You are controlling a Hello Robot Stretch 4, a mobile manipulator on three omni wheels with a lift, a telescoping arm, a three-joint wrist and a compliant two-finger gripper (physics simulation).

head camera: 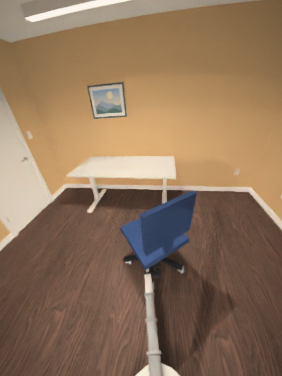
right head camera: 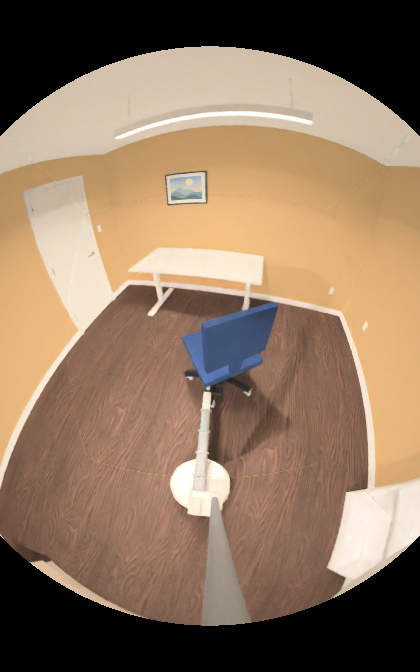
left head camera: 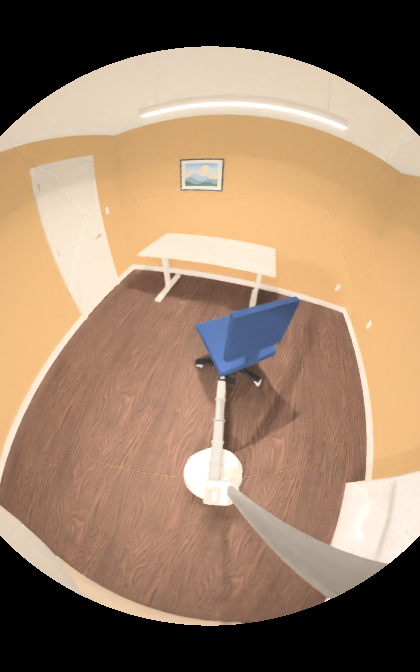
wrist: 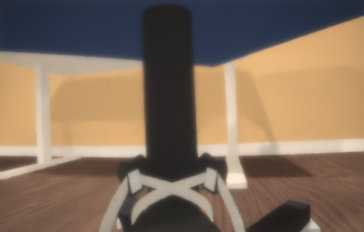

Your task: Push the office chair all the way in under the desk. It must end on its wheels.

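Places are measured from the robot's base along level axes (x ahead, y left, z up), in centimetres.
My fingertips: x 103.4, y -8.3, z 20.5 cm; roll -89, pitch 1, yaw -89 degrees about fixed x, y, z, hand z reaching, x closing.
For each thing: its top centre in the pictures, then the offset to it from my fingertips. "spot": a spot on its surface instead. Level surfaces: height alone.
- white desk, its level: dz +48.8 cm
- chair's black column, middle of its top: (wrist: 166,16) dx -3.5, dy +0.0, dz +15.8 cm
- desk's left leg, surface spot: (wrist: 43,115) spot: dx +118.3, dy +89.7, dz +11.6 cm
- right leg, surface spot: (wrist: 231,120) spot: dx +91.8, dy -29.0, dz +3.7 cm
- black base spoke, surface spot: (wrist: 282,215) spot: dx +12.3, dy -18.6, dz -12.5 cm
The blue office chair (head camera: 167,225) (left head camera: 260,330) (right head camera: 237,340) stands upright on its wheeled base, out in front of the right end of the white desk (head camera: 130,166) (left head camera: 215,250) (right head camera: 205,264). Its backrest is on the robot's side and turned at an angle; its seat is toward the desk. In the wrist view the chair's black column (wrist: 170,90) rises to the seat underside. My gripper (wrist: 173,166) is low at the column, a fingertip against each side, shut on it. In the head views the seat and base hide the fingers.
The desk's left leg (wrist: 43,115) and right leg (wrist: 231,120) show behind the column. A black base spoke (wrist: 282,215) reaches out at the lower right. The orange wall (head camera: 210,125) stands behind the desk. A white door (head camera: 17,175) is at the left.
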